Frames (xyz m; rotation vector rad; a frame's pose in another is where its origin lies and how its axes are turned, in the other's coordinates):
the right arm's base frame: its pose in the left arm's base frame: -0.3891 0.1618 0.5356 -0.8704 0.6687 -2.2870
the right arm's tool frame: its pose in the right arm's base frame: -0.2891 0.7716 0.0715 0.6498 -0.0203 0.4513
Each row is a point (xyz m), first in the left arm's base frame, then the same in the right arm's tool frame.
Working: the left arm's base frame: its pose in the right arm's tool frame: -0.1456 -0.1698 0.0165 0.3783 -0.0678 1.8896

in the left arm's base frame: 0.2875 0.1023 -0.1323
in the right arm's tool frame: -0.3561 0.0863 -0.0106
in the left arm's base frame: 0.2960 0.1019 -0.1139
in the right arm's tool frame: -0.3540 0.0900 0.0092
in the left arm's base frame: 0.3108 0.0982 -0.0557
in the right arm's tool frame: -0.3418 0.0913 0.0681
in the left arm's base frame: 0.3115 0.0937 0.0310
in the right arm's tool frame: -0.3182 0.0735 0.1498
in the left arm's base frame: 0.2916 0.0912 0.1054
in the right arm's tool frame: -0.2931 0.0392 0.2140
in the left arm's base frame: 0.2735 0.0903 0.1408
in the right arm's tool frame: -0.2789 0.0149 0.2421
